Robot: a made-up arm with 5 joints. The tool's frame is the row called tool. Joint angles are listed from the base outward.
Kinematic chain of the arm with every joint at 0, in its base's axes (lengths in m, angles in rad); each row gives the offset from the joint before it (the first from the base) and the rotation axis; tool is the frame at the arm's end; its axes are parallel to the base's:
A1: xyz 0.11 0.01 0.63 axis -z
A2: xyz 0 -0.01 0.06 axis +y
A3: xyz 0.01 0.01 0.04 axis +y
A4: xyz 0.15 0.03 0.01 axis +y
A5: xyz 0.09 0.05 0 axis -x
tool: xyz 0 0.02 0
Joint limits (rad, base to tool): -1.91..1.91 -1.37..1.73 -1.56..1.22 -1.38..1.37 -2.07..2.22
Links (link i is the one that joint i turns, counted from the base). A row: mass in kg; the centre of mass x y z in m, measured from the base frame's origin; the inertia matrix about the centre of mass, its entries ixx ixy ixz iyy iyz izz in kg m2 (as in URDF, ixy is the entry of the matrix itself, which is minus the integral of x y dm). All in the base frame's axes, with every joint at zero. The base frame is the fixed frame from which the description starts. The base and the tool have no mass.
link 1: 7.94; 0.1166 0.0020 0.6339; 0.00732 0 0 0.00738 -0.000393 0.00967
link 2: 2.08; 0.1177 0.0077 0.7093; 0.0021 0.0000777 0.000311 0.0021 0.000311 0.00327
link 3: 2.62; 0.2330 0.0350 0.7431; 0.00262 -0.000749 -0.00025 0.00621 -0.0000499 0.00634
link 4: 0.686; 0.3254 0.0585 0.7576; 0.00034 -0.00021 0 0.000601 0 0.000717
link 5: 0.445; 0.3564 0.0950 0.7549; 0.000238 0 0 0.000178 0 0.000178
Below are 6 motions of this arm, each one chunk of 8 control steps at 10 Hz.
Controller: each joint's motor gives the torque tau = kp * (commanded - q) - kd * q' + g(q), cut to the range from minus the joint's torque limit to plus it. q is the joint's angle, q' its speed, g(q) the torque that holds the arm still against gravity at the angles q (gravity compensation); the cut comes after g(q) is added. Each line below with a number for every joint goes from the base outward.
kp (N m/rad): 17 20 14 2 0.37
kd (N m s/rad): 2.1 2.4 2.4 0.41 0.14
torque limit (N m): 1.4 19 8.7 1.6 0.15
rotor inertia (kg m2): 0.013 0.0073 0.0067 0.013 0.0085
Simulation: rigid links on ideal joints. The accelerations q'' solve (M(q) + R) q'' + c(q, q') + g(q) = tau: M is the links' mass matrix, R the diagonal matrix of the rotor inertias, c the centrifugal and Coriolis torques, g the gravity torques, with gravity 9.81 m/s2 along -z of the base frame. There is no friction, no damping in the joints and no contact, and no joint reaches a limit. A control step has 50 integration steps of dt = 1/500 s. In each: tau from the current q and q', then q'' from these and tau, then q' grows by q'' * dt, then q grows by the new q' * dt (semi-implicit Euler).
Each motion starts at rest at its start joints. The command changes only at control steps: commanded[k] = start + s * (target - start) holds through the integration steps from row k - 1 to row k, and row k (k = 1, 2, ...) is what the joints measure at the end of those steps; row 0 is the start. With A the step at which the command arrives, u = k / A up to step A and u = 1 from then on. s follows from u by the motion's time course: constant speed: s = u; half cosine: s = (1 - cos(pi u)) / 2; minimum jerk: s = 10 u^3 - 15 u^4 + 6 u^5; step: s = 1 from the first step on.
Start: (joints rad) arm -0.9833 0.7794 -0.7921 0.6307 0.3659
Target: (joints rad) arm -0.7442 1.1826 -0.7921 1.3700 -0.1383
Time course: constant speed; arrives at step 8
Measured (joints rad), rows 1 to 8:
1: -0.9735 0.7990 -0.8005 0.6504 0.3575
2: -0.9500 0.8370 -0.8046 0.6989 0.3359
3: -0.9189 0.8866 -0.8030 0.7702 0.3031
4: -0.8860 0.9406 -0.7986 0.8555 0.2618
5: -0.8541 0.9947 -0.7942 0.9470 0.2144
6: -0.8237 1.0471 -0.7913 1.0404 0.1628
7: -0.7940 1.0981 -0.7899 1.1334 0.1081
8: -0.7644 1.1483 -0.7895 1.2259 0.0511

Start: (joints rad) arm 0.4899 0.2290 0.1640 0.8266 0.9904
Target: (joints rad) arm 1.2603 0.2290 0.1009 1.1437 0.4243
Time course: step
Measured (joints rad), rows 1 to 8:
1: 0.5478 0.2320 0.1402 0.9274 0.9278
2: 0.7181 0.2306 0.1231 1.0299 0.8198
3: 0.9879 0.2300 0.1098 1.0790 0.7227
4: 1.2054 0.2261 0.0975 1.0847 0.6348
5: 1.3110 0.2230 0.0914 1.0882 0.5636
6: 1.3140 0.2232 0.0909 1.0974 0.5119
7: 1.2832 0.2255 0.0941 1.1130 0.4812
8: 1.2641 0.2282 0.0981 1.1281 0.4646

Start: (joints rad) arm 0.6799 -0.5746 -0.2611 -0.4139 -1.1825
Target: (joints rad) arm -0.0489 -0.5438 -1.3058 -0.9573 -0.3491
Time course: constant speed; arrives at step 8
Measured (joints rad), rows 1 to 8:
1: 0.6360 -0.5569 -0.3041 -0.4182 -1.1723
2: 0.5618 -0.5464 -0.3856 -0.4434 -1.1415
3: 0.4751 -0.5457 -0.4949 -0.4922 -1.0897
4: 0.3844 -0.5498 -0.6200 -0.5572 -1.0209
5: 0.2931 -0.5541 -0.7517 -0.6297 -0.9400
6: 0.2020 -0.5561 -0.8850 -0.7035 -0.8513
7: 0.1113 -0.5555 -1.0175 -0.7758 -0.7578
8: 0.0207 -0.5530 -1.1489 -0.8459 -0.6614

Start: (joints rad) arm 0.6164 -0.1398 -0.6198 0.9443 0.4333
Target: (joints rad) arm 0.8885 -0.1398 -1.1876 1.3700 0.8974
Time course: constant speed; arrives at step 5
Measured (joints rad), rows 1 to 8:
1: 0.6428 -0.1311 -0.6618 0.9778 0.4479
2: 0.6904 -0.1282 -0.7366 1.0346 0.4809
3: 0.7442 -0.1303 -0.8319 1.1005 0.5284
4: 0.7982 -0.1345 -0.9383 1.1710 0.5870
5: 0.8517 -0.1383 -1.0497 1.2454 0.6544
6: 0.8742 -0.1492 -1.1199 1.2933 0.7151
7: 0.8810 -0.1530 -1.1582 1.3206 0.7630
8: 0.8841 -0.1509 -1.1761 1.3382 0.7993

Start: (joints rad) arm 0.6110 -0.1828 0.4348 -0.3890 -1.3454
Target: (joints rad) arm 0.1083 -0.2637 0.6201 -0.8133 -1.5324
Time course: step
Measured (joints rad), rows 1 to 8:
1: 0.5571 -0.2288 0.5136 -0.5124 -1.3744
2: 0.3864 -0.2460 0.5609 -0.6370 -1.4174
3: 0.1970 -0.2549 0.5879 -0.7128 -1.4488
4: 0.1116 -0.2601 0.6033 -0.7618 -1.4678
5: 0.0956 -0.2625 0.6112 -0.7894 -1.4820
6: 0.1006 -0.2634 0.6151 -0.8024 -1.4943
7: 0.1060 -0.2635 0.6174 -0.8079 -1.5044
8: 0.1082 -0.2635 0.6187 -0.8103 -1.5122

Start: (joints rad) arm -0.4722 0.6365 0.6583 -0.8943 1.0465
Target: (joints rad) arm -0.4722 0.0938 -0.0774 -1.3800 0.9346
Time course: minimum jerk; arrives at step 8
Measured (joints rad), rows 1 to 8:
1: -0.4727 0.6334 0.6552 -0.8945 1.0468
2: -0.4751 0.6130 0.6340 -0.8981 1.0482
3: -0.4777 0.5587 0.5739 -0.9176 1.0498
4: -0.4769 0.4663 0.4658 -0.9651 1.0484
5: -0.4713 0.3486 0.3212 -1.0426 1.0405
6: -0.4644 0.2299 0.1689 -1.1398 1.0250
7: -0.4628 0.1369 0.0427 -1.2382 1.0034
8: -0.4682 0.0864 -0.0362 -1.3170 0.9804

